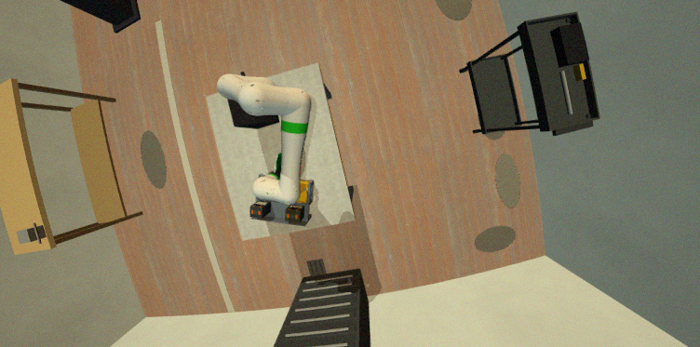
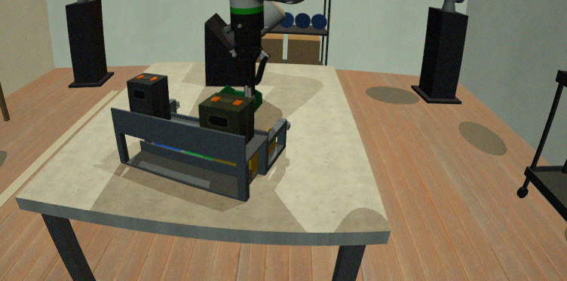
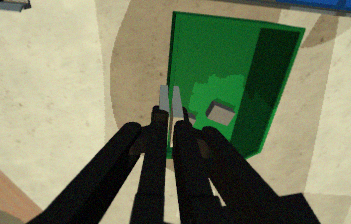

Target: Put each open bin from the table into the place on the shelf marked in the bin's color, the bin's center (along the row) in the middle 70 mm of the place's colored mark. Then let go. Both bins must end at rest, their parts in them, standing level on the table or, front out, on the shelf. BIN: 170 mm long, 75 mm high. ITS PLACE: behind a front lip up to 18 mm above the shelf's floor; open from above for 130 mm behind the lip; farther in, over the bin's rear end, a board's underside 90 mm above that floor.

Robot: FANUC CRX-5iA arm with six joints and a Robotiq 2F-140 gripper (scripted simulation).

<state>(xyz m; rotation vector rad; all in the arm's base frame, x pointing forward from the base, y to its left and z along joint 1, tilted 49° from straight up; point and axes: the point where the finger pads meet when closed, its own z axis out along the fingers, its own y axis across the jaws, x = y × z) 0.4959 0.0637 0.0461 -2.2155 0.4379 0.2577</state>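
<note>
Right now my hand is 30 mm past the green bin, 40 mm to the left of it and 40 mm above it. Round my hand: yellow bin 190 mm ahead, 10 mm to the right, 60 mm below.
</note>
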